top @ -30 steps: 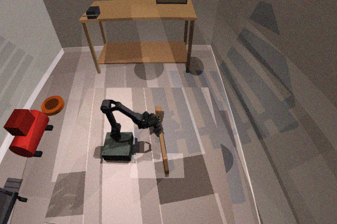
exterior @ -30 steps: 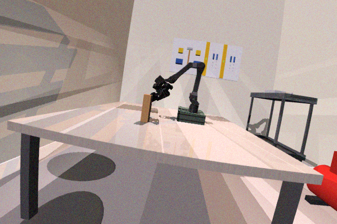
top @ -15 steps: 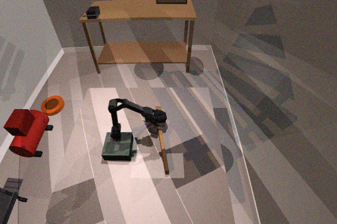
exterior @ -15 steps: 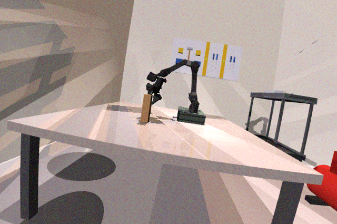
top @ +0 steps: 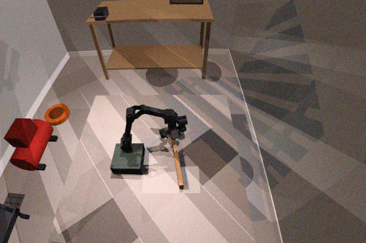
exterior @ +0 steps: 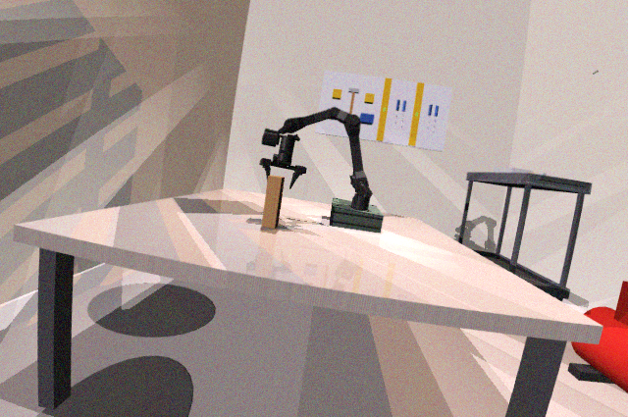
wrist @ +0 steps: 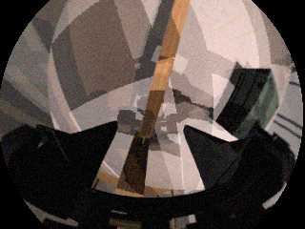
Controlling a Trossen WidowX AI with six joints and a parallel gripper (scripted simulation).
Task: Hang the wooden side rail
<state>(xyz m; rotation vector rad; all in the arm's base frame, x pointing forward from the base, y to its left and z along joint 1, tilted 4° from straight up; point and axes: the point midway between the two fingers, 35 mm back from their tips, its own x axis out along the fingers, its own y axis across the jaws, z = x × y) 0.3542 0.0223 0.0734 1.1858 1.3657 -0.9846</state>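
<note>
Now: the wooden headboard post 10 mm ahead of my gripper tip, 140 mm to the left of it and 50 mm below it.
</note>
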